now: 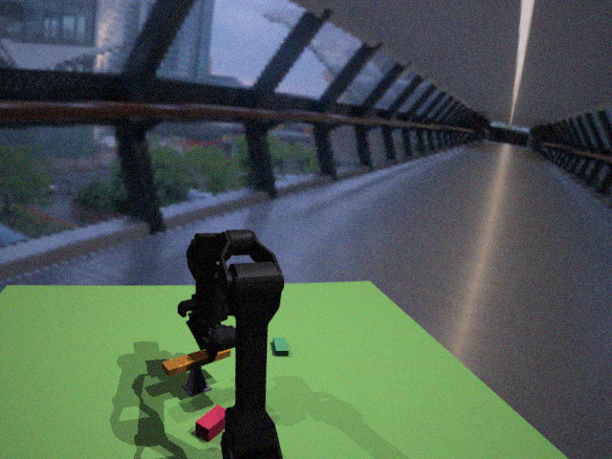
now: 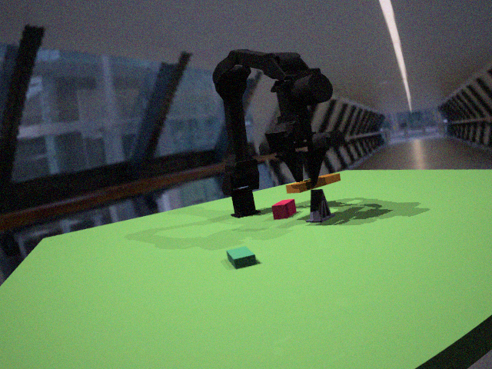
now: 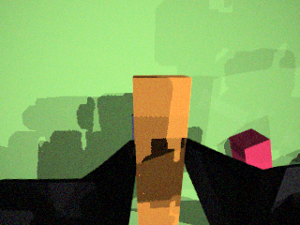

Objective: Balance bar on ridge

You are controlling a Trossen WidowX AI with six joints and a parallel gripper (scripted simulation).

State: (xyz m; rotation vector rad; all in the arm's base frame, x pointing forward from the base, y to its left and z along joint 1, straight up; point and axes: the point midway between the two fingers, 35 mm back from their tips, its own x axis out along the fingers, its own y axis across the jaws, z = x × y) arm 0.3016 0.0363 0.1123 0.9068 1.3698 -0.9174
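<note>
Right now my gripper tip is 20 mm to the right of the orange bar and 10 mm past it. The rest, counted from my gripper tip: red block 140 mm behind, 60 mm below, 10 mm to the left; then teal block 210 mm to the right, 130 mm ahead, 70 mm below.
</note>
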